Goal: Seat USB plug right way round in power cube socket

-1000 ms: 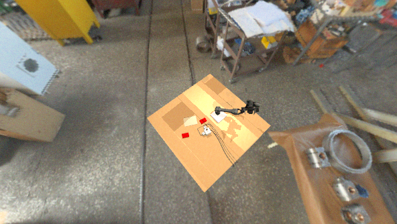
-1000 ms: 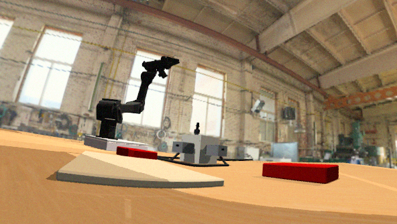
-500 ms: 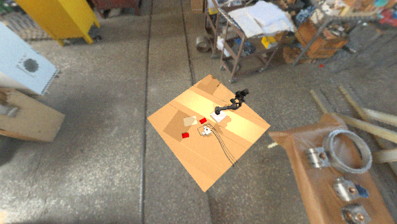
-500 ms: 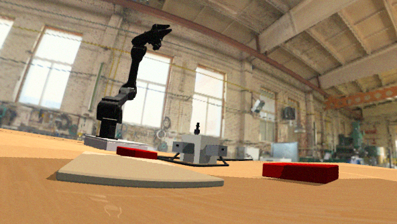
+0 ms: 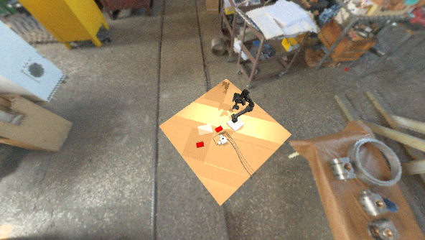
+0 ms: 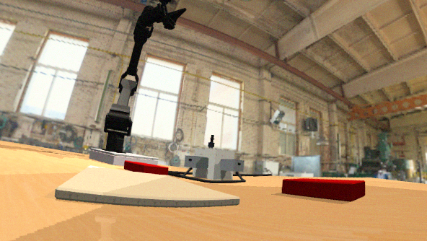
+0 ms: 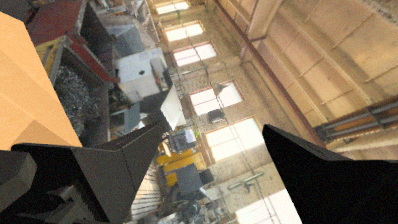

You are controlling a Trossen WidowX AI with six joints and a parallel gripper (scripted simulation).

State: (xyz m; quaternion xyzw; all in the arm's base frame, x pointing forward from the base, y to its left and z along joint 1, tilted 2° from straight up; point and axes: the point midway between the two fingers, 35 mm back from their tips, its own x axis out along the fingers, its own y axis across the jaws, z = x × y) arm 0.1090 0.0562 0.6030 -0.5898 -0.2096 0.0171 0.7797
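My gripper tip is 150 mm short of the USB plug, 80 mm to the right of it and 560 mm above it. From my gripper tip the other things lie so: flat white plate: 250 mm ahead, 190 mm to the right, 640 mm below; then USB socket: 150 mm ahead, 70 mm to the left, 580 mm below.
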